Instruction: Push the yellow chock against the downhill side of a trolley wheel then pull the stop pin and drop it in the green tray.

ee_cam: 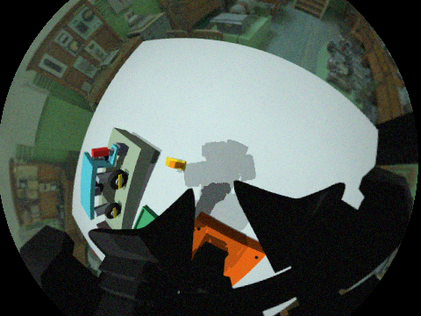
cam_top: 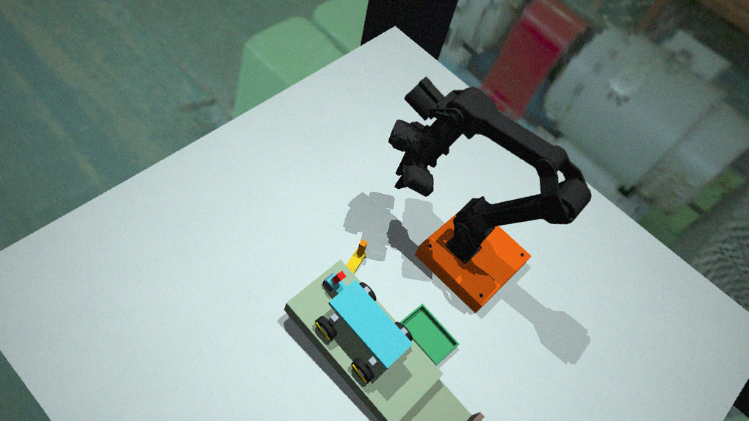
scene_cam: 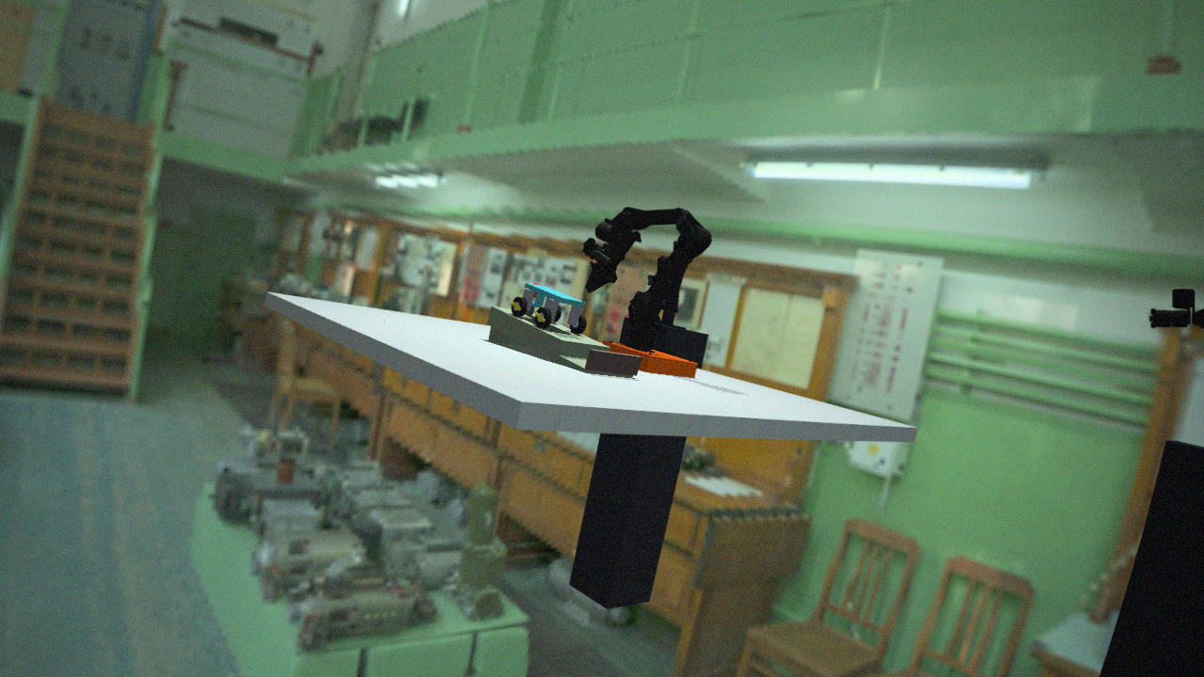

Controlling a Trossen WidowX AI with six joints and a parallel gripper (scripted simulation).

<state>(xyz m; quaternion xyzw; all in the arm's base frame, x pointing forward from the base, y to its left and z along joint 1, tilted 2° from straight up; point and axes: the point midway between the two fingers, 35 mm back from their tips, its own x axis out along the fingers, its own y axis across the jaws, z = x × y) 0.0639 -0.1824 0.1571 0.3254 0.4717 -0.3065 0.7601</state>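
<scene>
The yellow chock is 13 cm ahead of my gripper tip, 3 cm to the left of it and 16 cm below it. Round my gripper tip: brown lip 26 cm ahead, 45 cm to the left, 15 cm below; red-headed stop pin 24 cm ahead, 7 cm to the left, 5 cm below; cyan trolley 26 cm ahead, 18 cm to the left, 7 cm below.
</scene>
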